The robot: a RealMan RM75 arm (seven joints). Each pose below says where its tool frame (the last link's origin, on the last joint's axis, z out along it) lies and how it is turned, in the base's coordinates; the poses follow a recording.
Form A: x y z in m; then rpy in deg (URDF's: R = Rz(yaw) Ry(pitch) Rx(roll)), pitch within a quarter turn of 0, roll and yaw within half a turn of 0.
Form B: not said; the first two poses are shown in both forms.
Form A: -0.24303, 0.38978, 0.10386, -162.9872, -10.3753, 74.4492
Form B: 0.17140, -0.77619, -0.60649, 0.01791, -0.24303, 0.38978, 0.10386
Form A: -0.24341, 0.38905, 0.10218, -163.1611, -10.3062, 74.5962
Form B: 0.16984, -0.77577, -0.60747, 0.01769, -0.24341, 0.38905, 0.10218
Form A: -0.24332, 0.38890, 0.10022, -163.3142, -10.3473, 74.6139
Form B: 0.16902, -0.77585, -0.60763, 0.01662, -0.24332, 0.38890, 0.10022
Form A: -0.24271, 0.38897, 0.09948, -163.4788, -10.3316, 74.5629
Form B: 0.16783, -0.77638, -0.60730, 0.01578, -0.24271, 0.38897, 0.09948
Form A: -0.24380, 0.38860, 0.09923, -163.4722, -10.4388, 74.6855
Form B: 0.16840, -0.77557, -0.60819, 0.01525, -0.24380, 0.38860, 0.09923
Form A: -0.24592, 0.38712, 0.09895, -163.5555, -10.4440, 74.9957
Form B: 0.16783, -0.77404, -0.61030, 0.01523, -0.24592, 0.38712, 0.09895
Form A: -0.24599, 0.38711, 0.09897, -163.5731, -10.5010, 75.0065
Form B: 0.16800, -0.77393, -0.61040, 0.01476, -0.24599, 0.38711, 0.09897
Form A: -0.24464, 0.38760, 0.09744, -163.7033, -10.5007, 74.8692
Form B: 0.16714, -0.77485, -0.60949, 0.01387, -0.24464, 0.38760, 0.09744
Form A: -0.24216, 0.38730, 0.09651, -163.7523, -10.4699, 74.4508
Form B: 0.16670, -0.77718, -0.60665, 0.01321, -0.24216, 0.38730, 0.09651
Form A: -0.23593, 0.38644, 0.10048, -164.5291, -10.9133, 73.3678
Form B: 0.16374, -0.78340, -0.59955, 0.00448, -0.23593, 0.38644, 0.10048
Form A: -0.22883, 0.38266, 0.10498, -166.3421, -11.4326, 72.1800
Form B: 0.15386, -0.79139, -0.59154, -0.01022, -0.22883, 0.38266, 0.10498
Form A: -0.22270, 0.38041, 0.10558, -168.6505, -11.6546, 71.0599
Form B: 0.13877, -0.79980, -0.58346, -0.02506, -0.22270, 0.38041, 0.10558
